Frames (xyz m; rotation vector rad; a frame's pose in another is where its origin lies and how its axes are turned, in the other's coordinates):
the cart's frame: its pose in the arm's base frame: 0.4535 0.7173 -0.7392 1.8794 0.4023 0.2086
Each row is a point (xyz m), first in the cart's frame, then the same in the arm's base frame.
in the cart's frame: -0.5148 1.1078 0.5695
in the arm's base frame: 0.3605 -0.3039 0.1355
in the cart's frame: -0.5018 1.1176 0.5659
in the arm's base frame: 0.3731 -0.2987 0.1453
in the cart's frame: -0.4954 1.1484 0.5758
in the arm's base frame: 0.3877 -0.3141 0.1705
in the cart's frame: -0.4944 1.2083 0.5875
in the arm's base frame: 0.4029 -0.3418 0.2228
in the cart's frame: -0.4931 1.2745 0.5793
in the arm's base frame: 0.4128 -0.3537 0.2877
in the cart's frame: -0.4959 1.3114 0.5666
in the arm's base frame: 0.4123 -0.3545 0.3268
